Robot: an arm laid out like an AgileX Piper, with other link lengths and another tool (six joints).
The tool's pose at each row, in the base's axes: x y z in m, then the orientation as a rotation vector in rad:
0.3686 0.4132 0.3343 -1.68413 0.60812 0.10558
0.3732 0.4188 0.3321 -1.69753 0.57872 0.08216
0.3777 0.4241 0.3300 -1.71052 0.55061 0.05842
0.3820 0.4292 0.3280 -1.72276 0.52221 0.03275
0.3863 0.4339 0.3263 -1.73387 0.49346 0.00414
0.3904 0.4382 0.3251 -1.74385 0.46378 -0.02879
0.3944 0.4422 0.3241 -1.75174 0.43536 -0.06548
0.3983 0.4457 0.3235 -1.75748 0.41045 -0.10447
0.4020 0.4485 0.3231 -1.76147 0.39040 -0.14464
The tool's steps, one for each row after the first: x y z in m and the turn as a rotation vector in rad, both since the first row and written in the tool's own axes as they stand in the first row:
0.0030 -0.0005 0.0070 -0.00378 -0.00022 -0.03457
0.0059 -0.0011 0.0136 -0.00758 0.00059 -0.06835
0.0087 -0.0017 0.0199 -0.01055 0.00244 -0.10318
0.0115 -0.0024 0.0259 -0.01211 0.00589 -0.13959
0.0140 -0.0035 0.0312 -0.01198 0.01150 -0.17873
0.0165 -0.0048 0.0363 -0.00960 0.02006 -0.21870
0.0189 -0.0062 0.0407 -0.00541 0.03193 -0.25725
0.0213 -0.0078 0.0444 -0.00006 0.04724 -0.29294

